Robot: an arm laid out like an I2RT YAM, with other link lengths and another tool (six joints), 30 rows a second.
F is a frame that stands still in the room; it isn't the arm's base.
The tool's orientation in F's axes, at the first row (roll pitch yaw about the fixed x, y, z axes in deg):
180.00, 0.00, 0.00
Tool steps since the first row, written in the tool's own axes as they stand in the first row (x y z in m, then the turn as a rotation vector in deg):
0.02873, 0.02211, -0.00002, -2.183, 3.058, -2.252
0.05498, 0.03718, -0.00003, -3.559, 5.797, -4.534
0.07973, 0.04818, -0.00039, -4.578, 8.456, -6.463
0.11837, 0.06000, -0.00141, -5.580, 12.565, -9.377
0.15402, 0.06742, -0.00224, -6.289, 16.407, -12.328
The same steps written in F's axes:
0.02873, -0.02211, 0.00002, -2.183, -3.058, 2.252
0.05498, -0.03718, 0.00003, -3.559, -5.797, 4.534
0.07973, -0.04818, 0.00039, -4.578, -8.456, 6.463
0.11837, -0.06000, 0.00141, -5.580, -12.565, 9.377
0.15402, -0.06742, 0.00224, -6.289, -16.407, 12.328

